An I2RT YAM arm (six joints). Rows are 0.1 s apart.
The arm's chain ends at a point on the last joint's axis. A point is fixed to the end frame.
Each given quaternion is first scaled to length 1.
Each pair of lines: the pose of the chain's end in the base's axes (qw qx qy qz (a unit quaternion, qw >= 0); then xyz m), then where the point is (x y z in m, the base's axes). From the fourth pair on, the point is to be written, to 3 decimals.
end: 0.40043 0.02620 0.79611 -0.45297 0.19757 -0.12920 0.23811
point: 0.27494 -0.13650 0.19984
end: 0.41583 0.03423 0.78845 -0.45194 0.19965 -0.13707 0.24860
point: 0.27843 -0.14423 0.21329
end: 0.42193 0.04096 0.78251 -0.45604 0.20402 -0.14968 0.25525
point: 0.28343 -0.15778 0.22160
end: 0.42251 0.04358 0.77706 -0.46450 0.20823 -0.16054 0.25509
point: 0.288 -0.170 0.222
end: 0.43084 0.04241 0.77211 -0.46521 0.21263 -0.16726 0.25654
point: 0.293 -0.176 0.225
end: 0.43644 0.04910 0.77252 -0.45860 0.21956 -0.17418 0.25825
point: 0.300 -0.183 0.228
